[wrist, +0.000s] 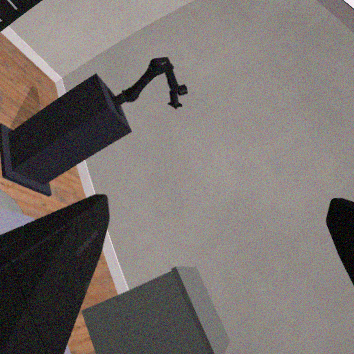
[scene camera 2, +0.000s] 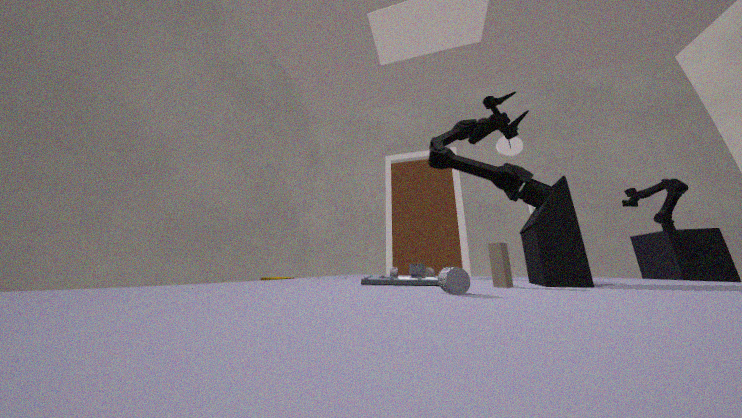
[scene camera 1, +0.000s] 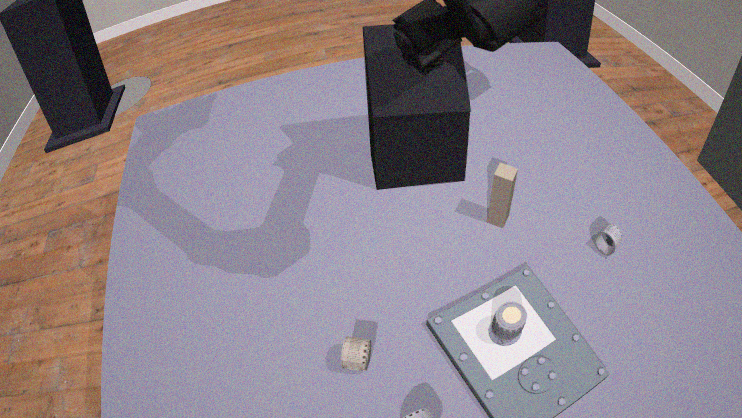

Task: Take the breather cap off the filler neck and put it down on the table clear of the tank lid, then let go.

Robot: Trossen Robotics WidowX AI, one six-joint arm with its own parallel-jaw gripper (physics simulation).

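Seen in the pictures: gripper, fingertip midpoint: [wrist: 221, 208] [scene camera 2: 522, 101]; arm's base, link origin: [scene camera 2: 545, 197] [scene camera 1: 421, 48].
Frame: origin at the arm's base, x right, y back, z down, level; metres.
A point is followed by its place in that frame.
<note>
The breather cap [scene camera 1: 507, 322] {y -0.403, x 0.007, z 0.191 m} [scene camera 2: 416, 270] {y -0.394, x -0.027, z 0.212 m}, a dark ribbed cylinder with a cream disc on top, stands upright over the white square on the tank lid. It hides the filler neck. The tank lid [scene camera 1: 467, 371] {y -0.439, x 0.071, z 0.235 m} [scene camera 2: 399, 281] {y -0.433, x -0.113, z 0.240 m} is a flat grey-green plate with bolts, lying on the table. My gripper [scene camera 2: 521, 101] {y 0.011, x 0.012, z -0.372 m} [wrist: 221, 208] {y 0.011, x 0.012, z -0.372 m} is open and empty, raised high above the table near the arm's base and far from the cap. In the wrist view its two black fingers stand wide apart with the wall behind. The fingers do not show in scene camera 1.
A beige upright block [scene camera 1: 501, 196] {y -0.189, x -0.072, z 0.181 m} [scene camera 2: 500, 264] {y -0.180, x -0.100, z 0.195 m} stands between the black pedestal [scene camera 1: 420, 147] {y -0.061, x 0.024, z 0.163 m} [scene camera 2: 560, 249] {y -0.027, x -0.066, z 0.160 m} and the lid. A grey hollow cap [scene camera 1: 612, 236] {y -0.317, x -0.252, z 0.204 m} [scene camera 2: 454, 280] {y -0.307, x -0.278, z 0.225 m} lies right of the lid. A cream ribbed cap [scene camera 1: 356, 354] {y -0.379, x 0.210, z 0.206 m} lies left of it, another [scene camera 1: 417, 413] {y -0.491, x 0.159, z 0.202 m} at the bottom edge.
</note>
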